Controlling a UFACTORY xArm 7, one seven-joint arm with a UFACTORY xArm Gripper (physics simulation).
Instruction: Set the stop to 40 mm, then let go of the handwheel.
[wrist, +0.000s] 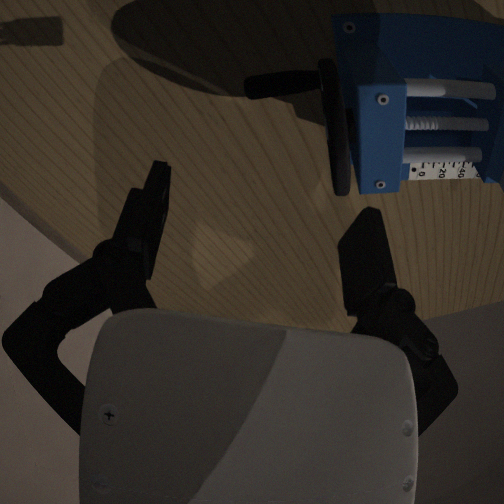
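Note:
A blue stop fixture (415, 100) sits at the upper right on a wooden table. It has a blue end plate (379, 137), two grey guide rods, a threaded screw (445, 123) and a white scale strip (442, 171) marked 0, 20, 40. A black handwheel (336, 127) is seen edge-on at its left end, with a black crank handle (282, 84) sticking out to the left. My gripper (262, 195) is open and empty. It hangs below and left of the handwheel, its right finger (367, 260) just under the wheel's rim, apart from it. The stop's position on the scale is cut off at the right edge.
The wooden table's edge (40, 225) runs diagonally at the lower left, with grey floor beyond. A large dark shadow (210, 45) lies on the wood at the top. A dark blurred object (32, 31) shows at the top left corner.

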